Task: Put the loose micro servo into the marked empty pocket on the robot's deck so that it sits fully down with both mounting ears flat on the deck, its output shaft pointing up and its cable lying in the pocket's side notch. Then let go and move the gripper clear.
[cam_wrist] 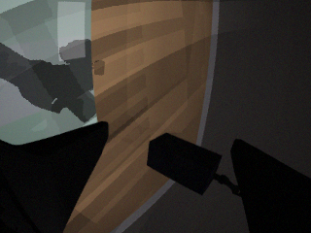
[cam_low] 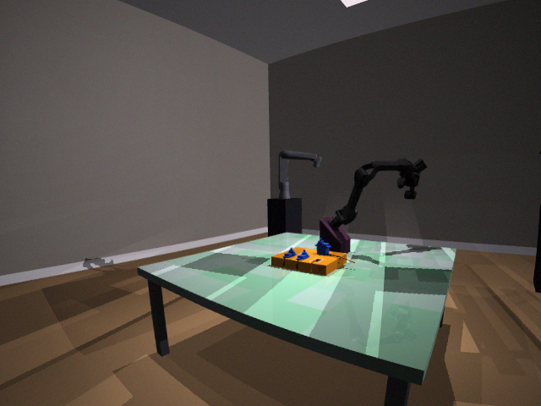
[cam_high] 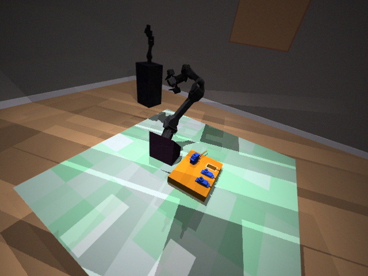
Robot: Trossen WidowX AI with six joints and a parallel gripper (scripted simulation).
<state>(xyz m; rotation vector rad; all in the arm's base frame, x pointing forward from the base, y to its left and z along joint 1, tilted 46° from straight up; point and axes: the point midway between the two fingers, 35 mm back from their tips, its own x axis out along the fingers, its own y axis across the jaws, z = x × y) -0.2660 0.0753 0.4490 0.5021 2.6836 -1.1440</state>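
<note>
My gripper tip is 560 mm short of the orange deck, 340 mm to the left of it and 330 mm above it.
</note>
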